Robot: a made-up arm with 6 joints. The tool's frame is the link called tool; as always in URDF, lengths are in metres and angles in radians. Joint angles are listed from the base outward. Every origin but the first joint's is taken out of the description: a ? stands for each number. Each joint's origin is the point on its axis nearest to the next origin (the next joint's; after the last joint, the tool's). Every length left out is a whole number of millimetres.
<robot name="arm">
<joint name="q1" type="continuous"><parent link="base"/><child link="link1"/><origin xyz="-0.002 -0.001 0.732"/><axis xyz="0 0 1"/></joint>
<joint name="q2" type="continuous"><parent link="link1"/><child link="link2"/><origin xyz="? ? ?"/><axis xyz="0 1 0"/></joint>
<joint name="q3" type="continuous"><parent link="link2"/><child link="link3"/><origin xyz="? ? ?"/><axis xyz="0 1 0"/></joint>
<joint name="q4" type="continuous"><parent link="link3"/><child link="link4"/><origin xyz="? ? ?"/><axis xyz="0 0 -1"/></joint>
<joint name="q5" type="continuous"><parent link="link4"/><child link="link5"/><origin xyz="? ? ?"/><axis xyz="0 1 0"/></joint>
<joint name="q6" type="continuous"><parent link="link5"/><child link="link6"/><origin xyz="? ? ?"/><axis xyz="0 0 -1"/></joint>
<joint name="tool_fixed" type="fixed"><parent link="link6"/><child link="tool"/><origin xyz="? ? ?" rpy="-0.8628 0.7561 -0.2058"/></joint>
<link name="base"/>
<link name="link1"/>
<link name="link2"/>
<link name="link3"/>
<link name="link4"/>
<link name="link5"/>
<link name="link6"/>
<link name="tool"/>
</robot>
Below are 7 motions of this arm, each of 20 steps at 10 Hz.
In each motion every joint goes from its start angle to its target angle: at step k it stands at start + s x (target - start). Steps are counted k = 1, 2, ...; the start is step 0. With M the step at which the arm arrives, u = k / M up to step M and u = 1 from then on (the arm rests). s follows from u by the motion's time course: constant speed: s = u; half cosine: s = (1 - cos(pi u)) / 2; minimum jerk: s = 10 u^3 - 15 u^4 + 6 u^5.
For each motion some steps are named. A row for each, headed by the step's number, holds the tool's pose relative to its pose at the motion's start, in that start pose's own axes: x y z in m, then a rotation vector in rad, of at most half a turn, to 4 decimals.
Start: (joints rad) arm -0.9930 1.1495 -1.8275 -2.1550 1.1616 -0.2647
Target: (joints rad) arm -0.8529 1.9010 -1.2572 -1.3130 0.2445 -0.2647
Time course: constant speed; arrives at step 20
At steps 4, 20:
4: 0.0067 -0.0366 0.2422 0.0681 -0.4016 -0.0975
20: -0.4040 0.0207 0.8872 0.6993 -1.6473 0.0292

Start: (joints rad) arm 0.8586 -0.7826 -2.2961 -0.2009 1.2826 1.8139
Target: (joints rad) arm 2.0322 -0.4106 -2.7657 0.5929 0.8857 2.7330
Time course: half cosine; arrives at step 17
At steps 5, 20:
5: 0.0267 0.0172 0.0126 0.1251 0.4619 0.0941
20: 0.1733 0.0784 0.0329 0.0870 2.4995 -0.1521

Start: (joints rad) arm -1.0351 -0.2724 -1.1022 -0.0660 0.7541 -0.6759
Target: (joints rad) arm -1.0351 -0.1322 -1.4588 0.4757 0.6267 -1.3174
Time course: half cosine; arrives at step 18
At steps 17, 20:
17: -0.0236 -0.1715 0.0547 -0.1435 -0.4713 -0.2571
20: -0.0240 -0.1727 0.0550 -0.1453 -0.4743 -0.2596

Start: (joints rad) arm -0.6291 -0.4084 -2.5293 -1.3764 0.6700 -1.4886
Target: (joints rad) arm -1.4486 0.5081 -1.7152 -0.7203 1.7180 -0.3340
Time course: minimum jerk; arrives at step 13
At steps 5, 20:
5: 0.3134 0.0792 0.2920 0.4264 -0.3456 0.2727
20: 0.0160 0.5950 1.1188 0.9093 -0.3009 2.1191

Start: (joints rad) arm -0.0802 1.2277 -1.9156 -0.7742 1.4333 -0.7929
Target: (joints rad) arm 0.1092 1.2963 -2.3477 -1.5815 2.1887 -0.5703
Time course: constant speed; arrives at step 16
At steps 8, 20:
8: -0.1269 -0.0468 -0.0376 -0.0436 0.5614 0.0703
20: -0.3121 -0.0784 -0.0372 0.0834 1.1704 -0.0081

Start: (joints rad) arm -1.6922 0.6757 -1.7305 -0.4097 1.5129 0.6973
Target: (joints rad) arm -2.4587 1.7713 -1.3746 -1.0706 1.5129 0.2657
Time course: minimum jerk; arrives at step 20
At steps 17, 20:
17: 0.2513 0.6523 -0.7591 -1.1080 0.4260 1.0606
20: 0.2334 0.6687 -0.7753 -1.1256 0.4133 1.1084

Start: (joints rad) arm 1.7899 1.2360 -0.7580 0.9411 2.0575 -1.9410
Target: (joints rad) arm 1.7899 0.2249 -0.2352 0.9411 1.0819 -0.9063
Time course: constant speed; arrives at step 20
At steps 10, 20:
10: 0.0007 0.0095 0.0823 -0.2511 0.4915 -0.4357
20: -0.0194 0.0496 0.1868 -0.5277 0.5945 -1.0795

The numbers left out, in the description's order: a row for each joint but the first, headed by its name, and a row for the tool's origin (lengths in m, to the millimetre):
q2: -0.018 -0.027 0
q3: 0.05 0 0.311
q4: 0.13 0 -0.501
q5: -0.011 0.009 0
q6: 0.13 0 -0.125
tool: 0.021 -0.008 0

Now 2 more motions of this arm.
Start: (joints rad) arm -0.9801 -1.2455 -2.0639 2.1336 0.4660 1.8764
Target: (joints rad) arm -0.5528 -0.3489 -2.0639 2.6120 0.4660 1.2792
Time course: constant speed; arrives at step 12
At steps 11, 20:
11: 0.2347 0.0354 0.7244 0.7186 -0.0751 -0.0620
20: 0.2637 -0.0025 0.7793 0.7803 -0.0937 -0.0813

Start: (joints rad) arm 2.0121 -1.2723 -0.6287 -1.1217 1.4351 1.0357
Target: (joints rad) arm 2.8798 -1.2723 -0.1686 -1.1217 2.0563 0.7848
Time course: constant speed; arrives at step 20
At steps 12, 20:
12: -0.1852 0.1551 -0.0278 -0.4164 -0.2962 0.3567
20: -0.3128 0.1995 -0.0806 -0.7025 -0.5791 0.4359

